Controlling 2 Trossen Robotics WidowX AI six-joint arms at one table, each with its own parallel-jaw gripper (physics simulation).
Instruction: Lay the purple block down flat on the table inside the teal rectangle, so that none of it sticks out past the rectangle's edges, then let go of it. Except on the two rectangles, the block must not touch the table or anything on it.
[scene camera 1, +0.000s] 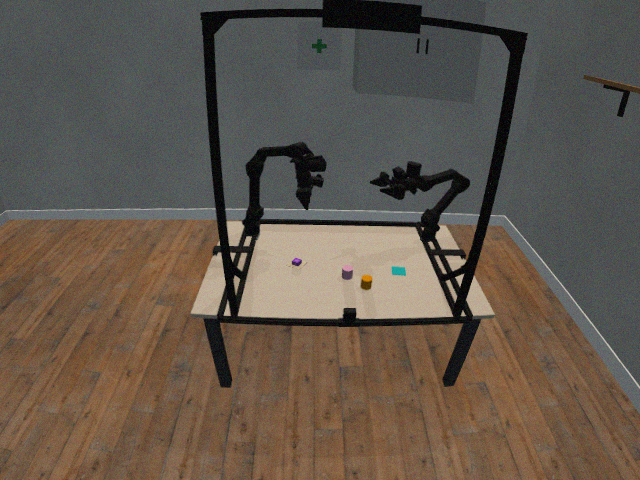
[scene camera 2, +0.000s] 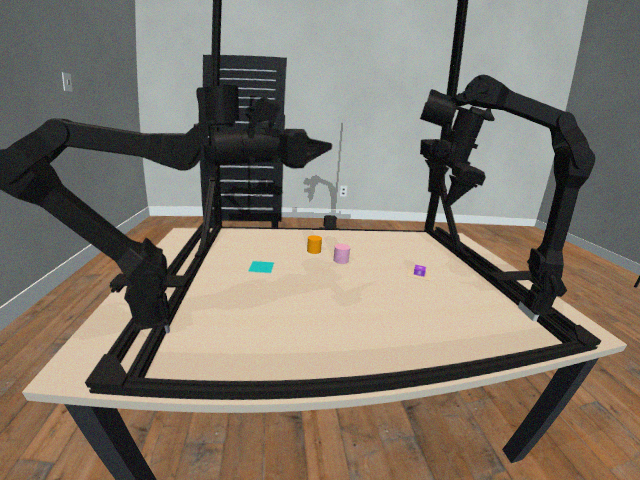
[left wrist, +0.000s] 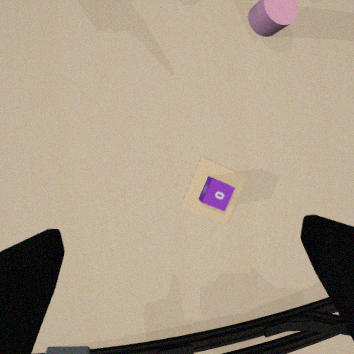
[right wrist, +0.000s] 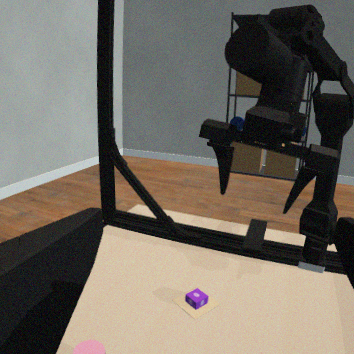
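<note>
Left gripper (scene camera 2: 437, 198), (left wrist: 183, 235), (right wrist: 252, 203): open, holding nothing. Right gripper (scene camera 2: 320, 144), (scene camera 1: 374, 186), (right wrist: 222, 225): open, holds nothing. Purple block (left wrist: 216, 193) on the table.
</note>
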